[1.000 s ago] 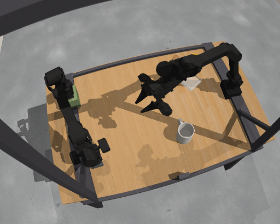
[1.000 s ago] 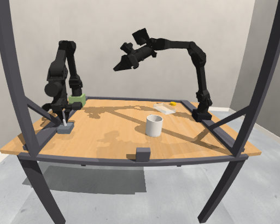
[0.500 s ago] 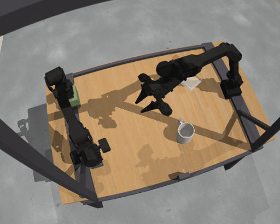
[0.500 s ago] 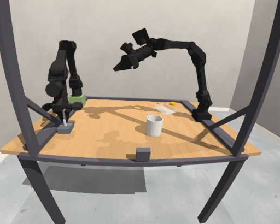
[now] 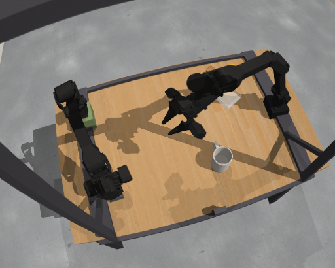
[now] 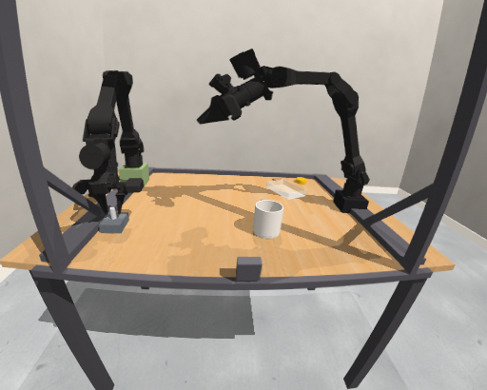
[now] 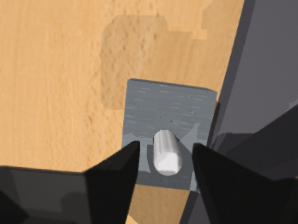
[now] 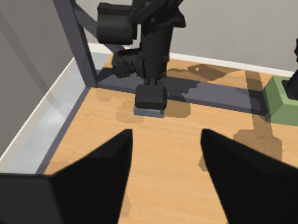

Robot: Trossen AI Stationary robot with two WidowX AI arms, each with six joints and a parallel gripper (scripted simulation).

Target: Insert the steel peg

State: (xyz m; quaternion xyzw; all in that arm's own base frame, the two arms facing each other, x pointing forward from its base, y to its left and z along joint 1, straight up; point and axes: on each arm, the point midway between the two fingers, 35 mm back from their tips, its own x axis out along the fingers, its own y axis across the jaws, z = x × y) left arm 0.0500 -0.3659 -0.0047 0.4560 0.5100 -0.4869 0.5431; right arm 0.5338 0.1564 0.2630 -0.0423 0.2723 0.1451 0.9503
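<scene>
Right now my left hand is 5 cm above the steel peg. Also, from my left hand: yellow disc: 60 cm to the right, 59 cm ahead, 7 cm below; clear tray: 51 cm to the right, 44 cm ahead, 7 cm below.
</scene>
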